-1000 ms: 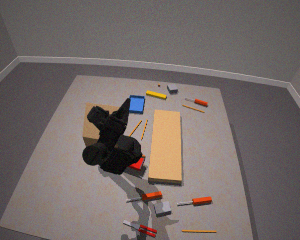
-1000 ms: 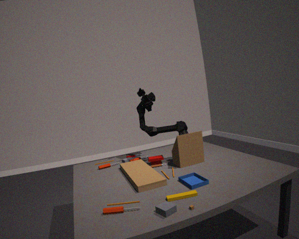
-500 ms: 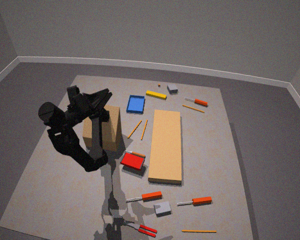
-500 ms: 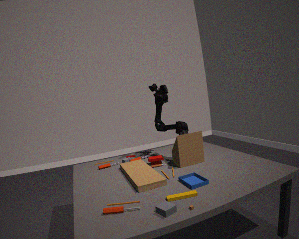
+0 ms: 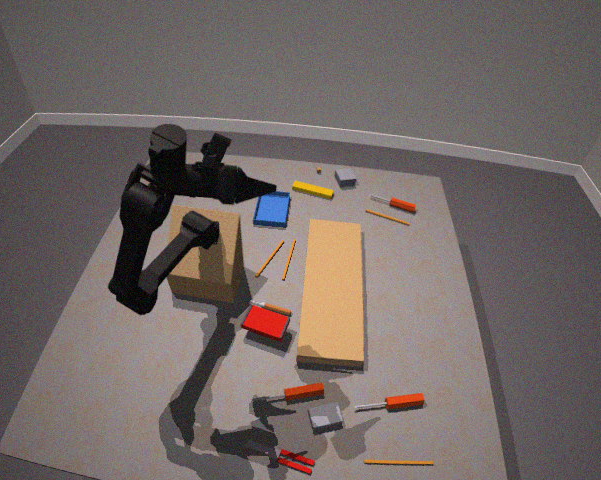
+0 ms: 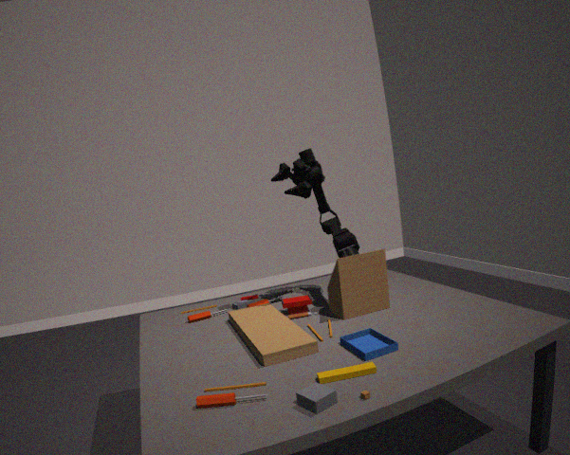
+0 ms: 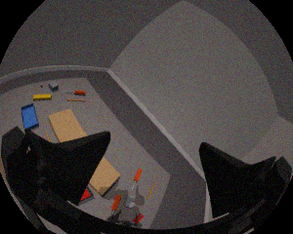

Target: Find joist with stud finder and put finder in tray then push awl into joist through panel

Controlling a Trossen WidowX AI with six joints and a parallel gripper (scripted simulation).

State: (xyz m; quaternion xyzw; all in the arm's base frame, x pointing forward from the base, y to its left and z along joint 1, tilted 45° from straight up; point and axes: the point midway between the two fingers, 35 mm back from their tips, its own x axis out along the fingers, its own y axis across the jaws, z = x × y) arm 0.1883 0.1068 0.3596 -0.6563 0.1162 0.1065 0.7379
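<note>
The red stud finder lies 51 cm below my gripper tip and 3 cm behind it. From my gripper tip the other things lie so: awl: 52 cm below, 7 cm to the left, 2 cm behind; then blue tray: 51 cm below, 49 cm to the left, 7 cm behind; then yellow bar: 63 cm to the left, 52 cm below, 7 cm ahead.
</note>
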